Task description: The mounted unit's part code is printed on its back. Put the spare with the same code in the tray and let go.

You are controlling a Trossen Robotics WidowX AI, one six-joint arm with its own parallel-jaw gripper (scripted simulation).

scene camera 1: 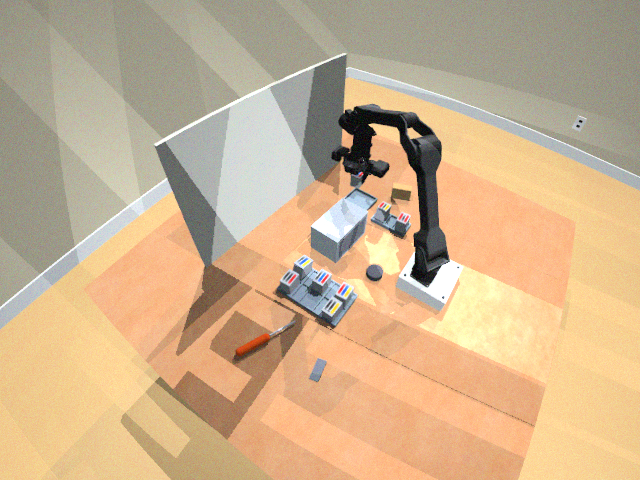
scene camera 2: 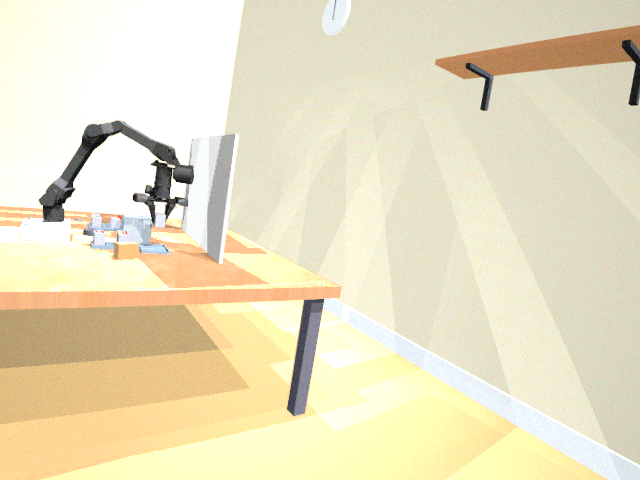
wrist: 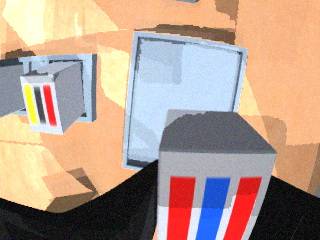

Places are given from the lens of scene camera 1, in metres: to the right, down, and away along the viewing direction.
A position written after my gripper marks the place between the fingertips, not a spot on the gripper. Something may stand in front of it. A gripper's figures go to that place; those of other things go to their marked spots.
my gripper (scene camera 1: 357, 180): 0.13, -0.20, 1.10
mounted unit (scene camera 1: 334, 233): 0.04, -0.02, 0.95
tall grey panel (scene camera 1: 229, 171): -0.25, -0.19, 0.86
